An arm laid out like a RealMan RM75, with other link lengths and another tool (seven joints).
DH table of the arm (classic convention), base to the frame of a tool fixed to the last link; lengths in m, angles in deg. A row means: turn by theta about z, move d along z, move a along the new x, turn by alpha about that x. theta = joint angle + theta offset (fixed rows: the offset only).
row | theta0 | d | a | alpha
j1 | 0 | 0.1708 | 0 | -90
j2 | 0 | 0 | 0 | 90
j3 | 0 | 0.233 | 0 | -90
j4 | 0 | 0 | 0 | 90
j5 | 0 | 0.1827 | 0 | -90
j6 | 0 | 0 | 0 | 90
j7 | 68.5 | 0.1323 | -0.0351 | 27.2
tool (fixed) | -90 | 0.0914 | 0 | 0
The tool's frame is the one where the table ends.
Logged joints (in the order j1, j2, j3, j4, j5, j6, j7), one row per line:
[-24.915 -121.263 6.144 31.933 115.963 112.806 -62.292]
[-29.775 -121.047 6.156 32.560 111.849 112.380 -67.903]
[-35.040 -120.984 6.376 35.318 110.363 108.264 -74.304]
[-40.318 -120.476 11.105 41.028 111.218 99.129 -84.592]
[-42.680 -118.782 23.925 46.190 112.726 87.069 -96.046]
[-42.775 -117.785 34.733 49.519 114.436 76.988 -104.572]
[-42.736 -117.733 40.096 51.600 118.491 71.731 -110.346]
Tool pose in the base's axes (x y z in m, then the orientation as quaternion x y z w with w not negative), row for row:
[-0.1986 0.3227 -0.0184 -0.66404 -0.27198 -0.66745 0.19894]
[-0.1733 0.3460 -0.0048 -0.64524 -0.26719 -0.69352 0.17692]
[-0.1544 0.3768 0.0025 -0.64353 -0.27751 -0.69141 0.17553]
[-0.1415 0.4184 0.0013 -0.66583 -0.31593 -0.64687 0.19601]
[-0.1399 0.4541 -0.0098 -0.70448 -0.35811 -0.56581 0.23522]
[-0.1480 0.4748 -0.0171 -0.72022 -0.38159 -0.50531 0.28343]
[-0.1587 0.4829 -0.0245 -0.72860 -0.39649 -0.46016 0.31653]
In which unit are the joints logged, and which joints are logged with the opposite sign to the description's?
The joints are logged in degrees. Opposite sign: none.
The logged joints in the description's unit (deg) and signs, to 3 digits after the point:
[-24.915 -121.263 6.144 31.933 115.963 112.806 -62.292]
[-29.775 -121.047 6.156 32.560 111.849 112.380 -67.903]
[-35.040 -120.984 6.376 35.318 110.363 108.264 -74.304]
[-40.318 -120.476 11.105 41.028 111.218 99.129 -84.592]
[-42.680 -118.782 23.925 46.190 112.726 87.069 -96.046]
[-42.775 -117.785 34.733 49.519 114.436 76.988 -104.572]
[-42.736 -117.733 40.096 51.600 118.491 71.731 -110.346]

